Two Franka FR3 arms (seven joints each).
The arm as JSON. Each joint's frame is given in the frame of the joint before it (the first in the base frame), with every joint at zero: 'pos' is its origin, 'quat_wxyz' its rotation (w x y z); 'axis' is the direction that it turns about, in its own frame. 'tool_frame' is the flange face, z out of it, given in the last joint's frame.
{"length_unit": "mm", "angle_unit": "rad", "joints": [
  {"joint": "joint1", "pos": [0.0, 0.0, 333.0], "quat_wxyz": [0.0, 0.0, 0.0, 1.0], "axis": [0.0, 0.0, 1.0]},
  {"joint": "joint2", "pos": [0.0, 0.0, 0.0], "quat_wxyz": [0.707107, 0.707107, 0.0, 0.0], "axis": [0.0, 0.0, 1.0]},
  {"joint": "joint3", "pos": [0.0, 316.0, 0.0], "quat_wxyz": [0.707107, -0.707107, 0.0, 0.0], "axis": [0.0, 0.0, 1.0]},
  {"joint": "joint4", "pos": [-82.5, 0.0, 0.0], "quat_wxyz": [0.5, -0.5, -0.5, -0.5], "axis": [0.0, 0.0, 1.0]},
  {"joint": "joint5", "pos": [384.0, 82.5, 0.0], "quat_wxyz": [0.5, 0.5, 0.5, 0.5], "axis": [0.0, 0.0, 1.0]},
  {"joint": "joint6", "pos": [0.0, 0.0, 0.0], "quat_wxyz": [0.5, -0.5, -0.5, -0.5], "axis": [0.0, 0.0, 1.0]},
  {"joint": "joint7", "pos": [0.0, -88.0, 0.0], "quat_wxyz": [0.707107, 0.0, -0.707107, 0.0], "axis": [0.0, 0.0, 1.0]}
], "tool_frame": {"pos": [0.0, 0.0, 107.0], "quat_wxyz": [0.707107, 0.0, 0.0, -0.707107]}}
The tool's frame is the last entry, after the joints.
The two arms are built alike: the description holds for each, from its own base.
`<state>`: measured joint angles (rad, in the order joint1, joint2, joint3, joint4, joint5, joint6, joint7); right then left.
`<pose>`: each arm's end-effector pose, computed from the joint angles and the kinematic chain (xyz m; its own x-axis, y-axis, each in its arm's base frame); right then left.
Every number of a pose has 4 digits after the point.
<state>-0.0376 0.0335 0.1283 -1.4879 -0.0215 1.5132 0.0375 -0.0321 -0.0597 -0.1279 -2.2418 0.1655 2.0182 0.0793</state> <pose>0.5576 0.0469 0.6399 0.9986 0.0519 -0.0073 0.0520 -0.9985 0.0175 0.4903 -0.0696 0.3811 0.9366 -0.3007 -0.1798 -0.3254 -0.9368 -0.1285</pose>
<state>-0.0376 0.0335 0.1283 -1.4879 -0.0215 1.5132 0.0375 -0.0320 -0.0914 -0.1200 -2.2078 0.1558 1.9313 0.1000</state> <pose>0.5576 0.0469 0.6399 0.9986 0.0519 -0.0073 0.0520 -0.9985 0.0175 0.4875 -0.0644 0.4056 0.9338 -0.2952 -0.2023 -0.3234 -0.9381 -0.1238</pose>
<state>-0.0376 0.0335 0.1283 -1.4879 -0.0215 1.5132 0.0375 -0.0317 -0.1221 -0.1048 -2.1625 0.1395 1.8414 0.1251</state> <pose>0.5576 0.0469 0.6399 0.9986 0.0519 -0.0073 0.0520 -0.9985 0.0175 0.4855 -0.0564 0.4347 0.9332 -0.2866 -0.2166 -0.3151 -0.9426 -0.1104</pose>
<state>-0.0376 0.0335 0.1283 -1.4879 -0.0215 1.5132 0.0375 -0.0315 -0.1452 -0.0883 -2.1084 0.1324 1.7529 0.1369</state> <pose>0.5576 0.0469 0.6399 0.9986 0.0519 -0.0073 0.0520 -0.9985 0.0175 0.4841 -0.0476 0.4646 0.9359 -0.2690 -0.2274 -0.2981 -0.9488 -0.1045</pose>
